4 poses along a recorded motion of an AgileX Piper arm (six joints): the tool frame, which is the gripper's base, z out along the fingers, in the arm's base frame.
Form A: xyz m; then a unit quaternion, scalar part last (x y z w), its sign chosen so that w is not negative.
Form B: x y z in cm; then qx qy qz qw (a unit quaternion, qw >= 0). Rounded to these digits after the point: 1 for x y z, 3 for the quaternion.
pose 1, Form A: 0.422 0.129 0.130 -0.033 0.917 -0.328 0.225
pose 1, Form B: 42.2 12.9 13.0 -0.033 0.917 -0.328 0.225
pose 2, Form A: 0.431 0.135 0.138 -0.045 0.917 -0.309 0.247
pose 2, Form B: 43.1 13.5 13.8 -0.045 0.917 -0.309 0.247
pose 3, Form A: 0.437 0.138 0.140 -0.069 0.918 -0.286 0.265
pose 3, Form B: 43.7 13.8 14.0 -0.069 0.918 -0.286 0.265
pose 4, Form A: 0.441 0.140 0.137 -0.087 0.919 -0.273 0.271
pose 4, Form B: 44.1 14.0 13.7 -0.087 0.919 -0.273 0.271
